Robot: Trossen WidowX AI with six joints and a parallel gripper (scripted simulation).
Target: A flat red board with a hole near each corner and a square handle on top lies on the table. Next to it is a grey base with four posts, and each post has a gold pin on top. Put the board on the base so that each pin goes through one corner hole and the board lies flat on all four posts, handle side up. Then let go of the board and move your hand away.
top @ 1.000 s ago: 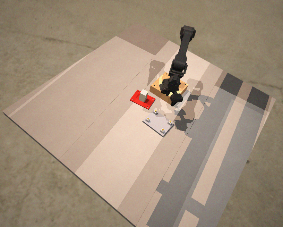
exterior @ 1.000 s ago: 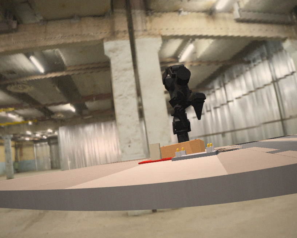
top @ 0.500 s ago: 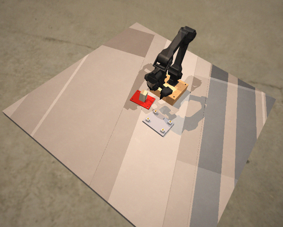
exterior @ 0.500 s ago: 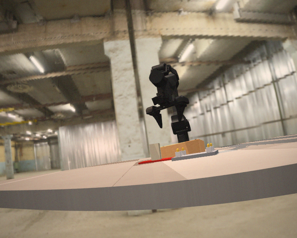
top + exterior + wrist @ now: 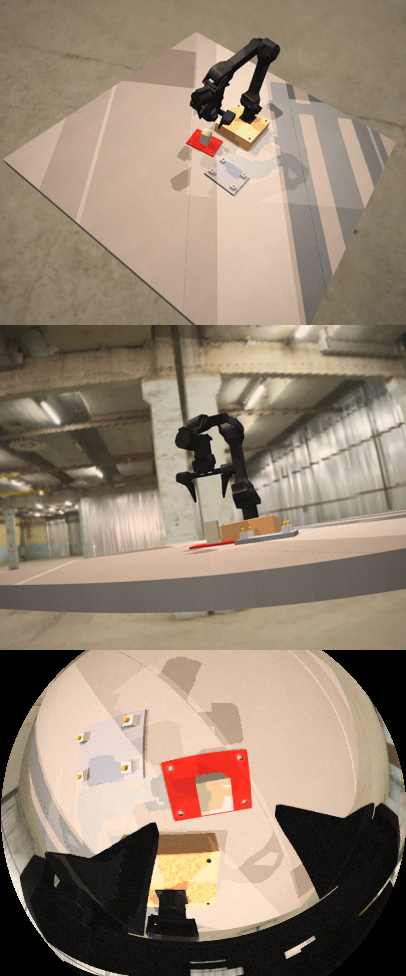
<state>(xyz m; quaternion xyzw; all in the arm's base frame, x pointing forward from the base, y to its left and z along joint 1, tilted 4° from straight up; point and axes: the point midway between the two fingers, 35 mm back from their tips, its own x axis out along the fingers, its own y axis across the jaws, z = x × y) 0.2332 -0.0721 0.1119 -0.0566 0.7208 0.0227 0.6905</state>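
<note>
Now: gripper tip 10 mm to the left of the red board and 120 mm above it. Also, from my gripper tip: grey base (80 mm ahead, 180 mm to the left, 140 mm below).
</note>
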